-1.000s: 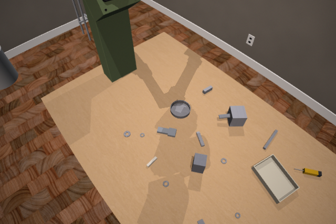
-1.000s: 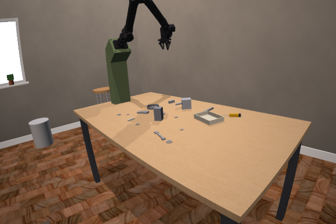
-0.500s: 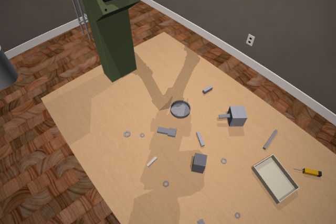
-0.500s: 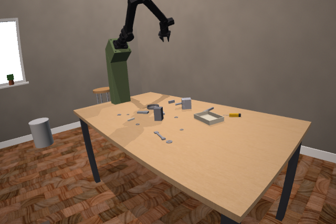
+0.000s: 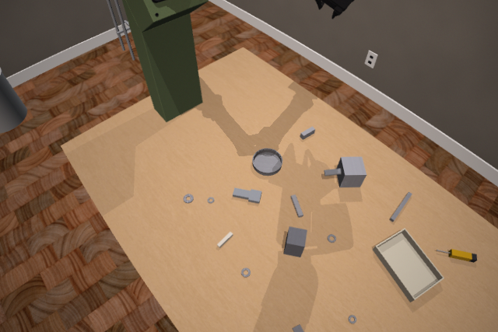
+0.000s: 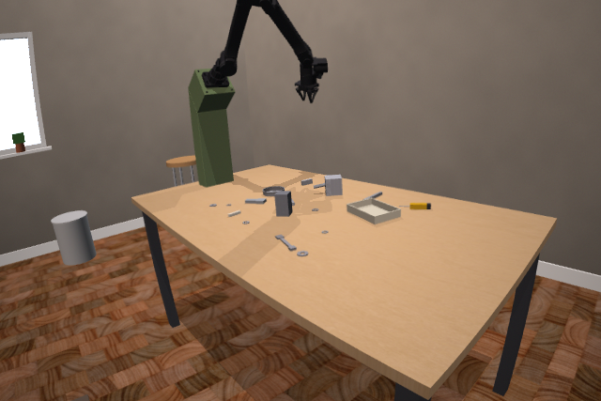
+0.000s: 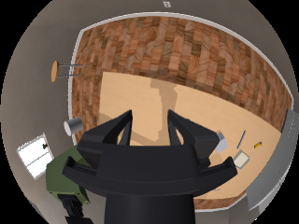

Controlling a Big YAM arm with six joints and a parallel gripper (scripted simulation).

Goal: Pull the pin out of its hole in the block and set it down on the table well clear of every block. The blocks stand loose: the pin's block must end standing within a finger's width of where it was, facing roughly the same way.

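The light grey block lies 320 mm ahead of my hand, 120 mm to the right of it and 340 mm below it. Round my hand: round dish (140 mm ahead, 300 mm to the right, 370 mm below); long bar (490 mm ahead, 50 mm to the right, 370 mm below); flat bar (310 mm ahead, 310 mm to the right, 370 mm below).
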